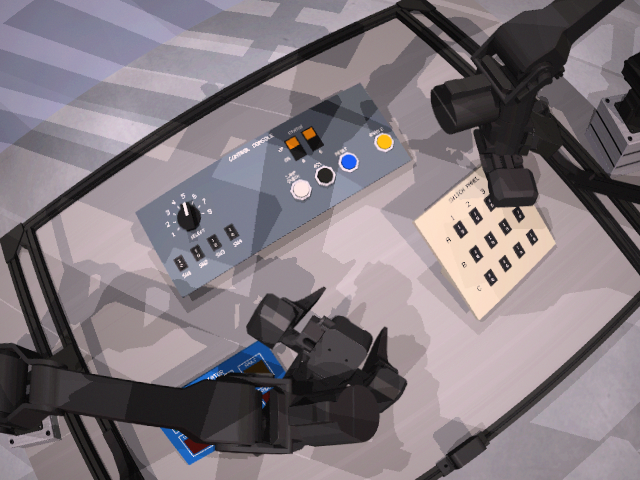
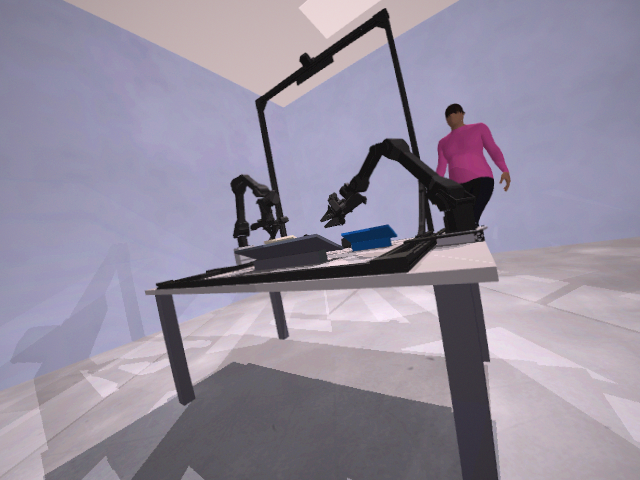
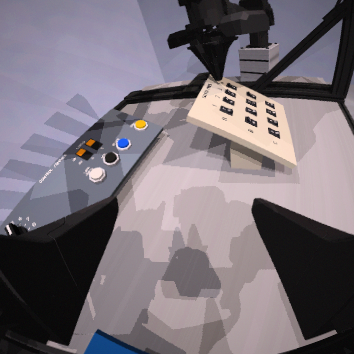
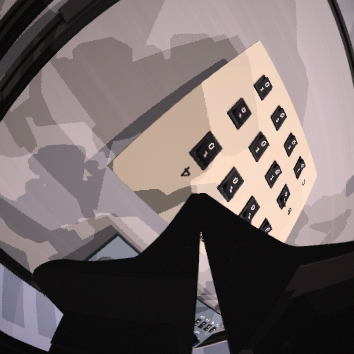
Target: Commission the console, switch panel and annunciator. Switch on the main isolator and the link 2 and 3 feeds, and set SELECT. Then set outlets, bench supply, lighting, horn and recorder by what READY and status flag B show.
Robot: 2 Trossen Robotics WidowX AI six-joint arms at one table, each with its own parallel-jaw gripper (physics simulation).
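Frame: origin at the left arm's base, x ahead, y left, z up, level; metres.
Seen in the pictures: left gripper, fingertip midpoint: (image 1: 354, 309) (image 2: 322, 224) (image 3: 185, 204); right gripper, fingertip midpoint: (image 1: 490, 179) (image 3: 218, 80) (image 4: 197, 199); left arm's base, link origin: (image 2: 461, 230); right arm's base, link origin: (image 1: 635, 116) (image 2: 243, 247) (image 3: 258, 45).
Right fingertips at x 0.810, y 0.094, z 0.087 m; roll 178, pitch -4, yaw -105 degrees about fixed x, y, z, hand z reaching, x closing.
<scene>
Pixels of each thing's top centre, then the offset from my right fingertips to it. "spot": a spot on its surface instead.
- grey console, surface spot: (image 1: 258, 206) spot: dy +0.106, dx -0.320, dz -0.057 m
- blue annunciator, top centre: (image 1: 214, 395) (image 2: 366, 228) dy -0.153, dx -0.454, dz -0.033 m
- white button, top centre: (image 1: 300, 187) (image 3: 93, 170) dy +0.109, dx -0.253, dz -0.048 m
- black button, top centre: (image 1: 324, 172) (image 3: 108, 154) dy +0.119, dx -0.212, dz -0.048 m
- blue button, top centre: (image 1: 348, 159) (image 3: 121, 140) dy +0.129, dx -0.172, dz -0.048 m
- yellow button, top centre: (image 1: 384, 139) dy +0.145, dx -0.107, dz -0.048 m
The grey console (image 1: 258, 206) (image 3: 65, 185) has its SELECT knob (image 1: 188, 215) pointing near 5. Its two status flags (image 1: 300, 142) (image 3: 87, 149) show orange in their upper halves. The cream switch panel (image 1: 480, 305) (image 3: 280, 150) (image 4: 160, 160) bears rows of black rockers; I cannot read their positions surely. The blue annunciator (image 1: 273, 356) (image 2: 369, 237) is mostly hidden under my left arm; READY cannot be read. My left gripper (image 1: 353, 308) (image 2: 324, 223) (image 3: 185, 204) is open and empty above the table. My right gripper (image 3: 218, 80) (image 4: 197, 199) is shut, empty, its tips near the panel's top edge.
The console carries a white button (image 1: 300, 189), a black button (image 1: 324, 175), a blue button (image 1: 348, 162), a yellow button (image 1: 384, 142) and small switches at its lower left. A black frame (image 1: 217, 121) edges the table. A person (image 2: 467, 155) in pink stands behind it.
</scene>
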